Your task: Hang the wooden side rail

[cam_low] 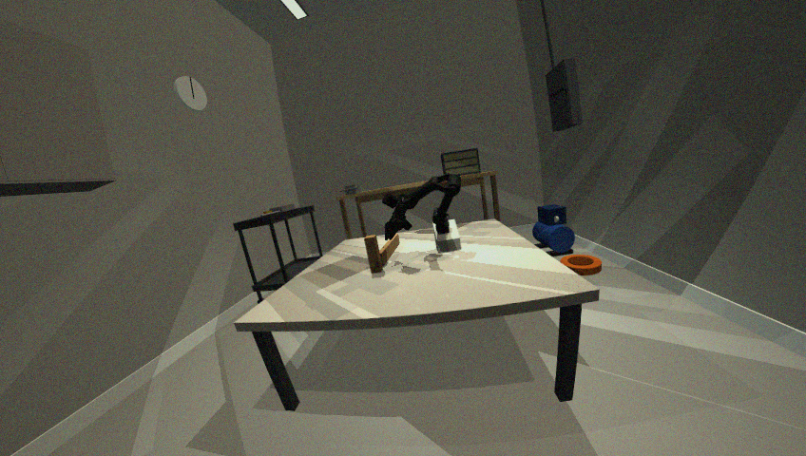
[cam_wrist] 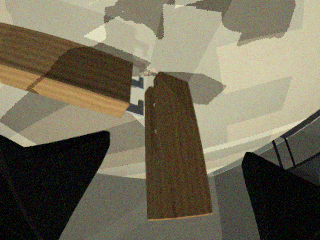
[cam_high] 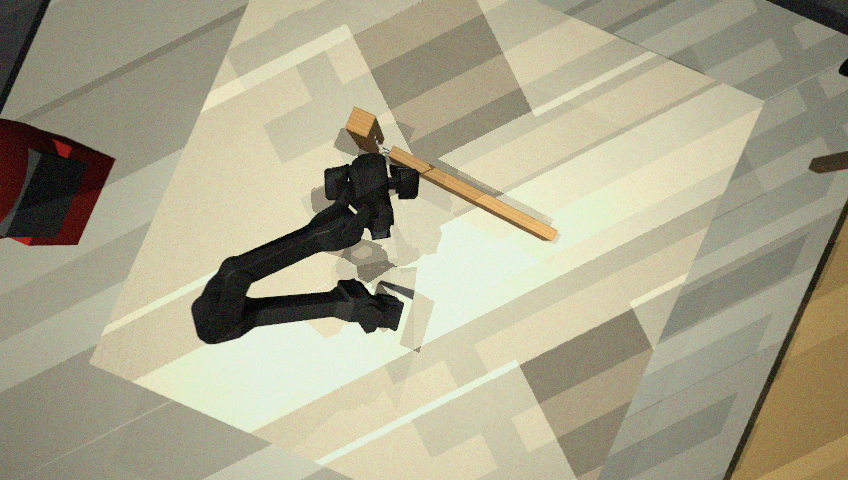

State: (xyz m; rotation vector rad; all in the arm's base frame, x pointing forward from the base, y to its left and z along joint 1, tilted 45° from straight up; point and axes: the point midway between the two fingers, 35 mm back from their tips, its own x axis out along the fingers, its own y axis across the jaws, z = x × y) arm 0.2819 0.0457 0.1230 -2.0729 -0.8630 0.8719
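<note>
Now: the wooden headboard post 80 mm ahead of my gripper tip, 50 mm below it and 30 mm to the left of it.
</note>
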